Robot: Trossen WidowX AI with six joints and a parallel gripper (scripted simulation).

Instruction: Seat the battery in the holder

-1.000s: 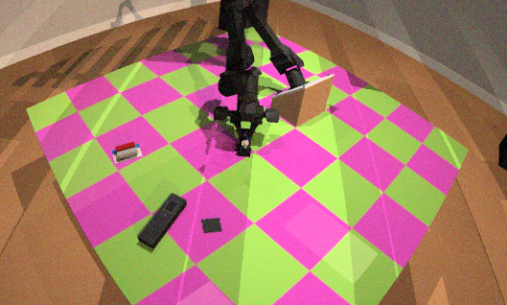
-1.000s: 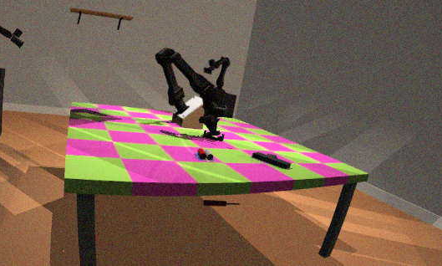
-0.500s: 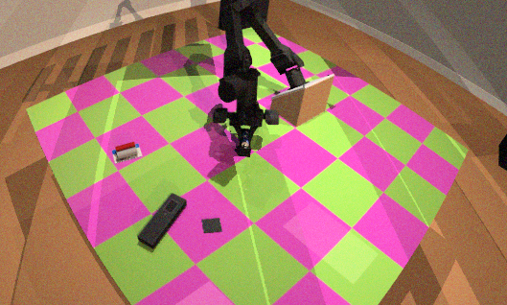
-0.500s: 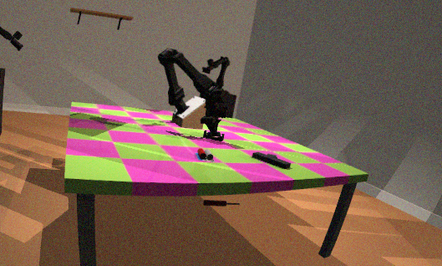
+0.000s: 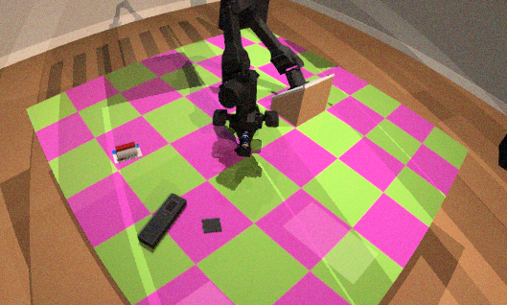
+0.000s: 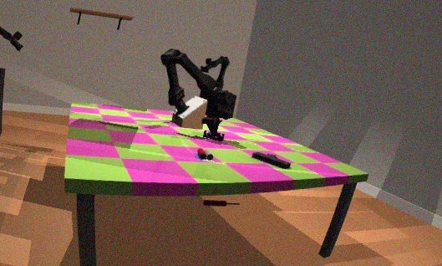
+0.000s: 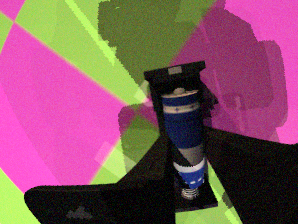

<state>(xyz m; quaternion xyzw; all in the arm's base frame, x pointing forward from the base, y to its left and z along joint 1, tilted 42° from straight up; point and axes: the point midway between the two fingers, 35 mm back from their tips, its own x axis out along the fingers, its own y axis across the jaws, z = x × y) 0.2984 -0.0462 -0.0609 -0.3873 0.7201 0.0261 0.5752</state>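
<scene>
Right now the battery is 1 cm above my gripper tip. Round my gripper tip: black battery door 28 cm ahead, 12 cm to the left, 1 cm below; then black remote control 36 cm ahead, 3 cm to the left; then screwdriver 30 cm ahead, 20 cm below, 13 cm to the right.
</scene>
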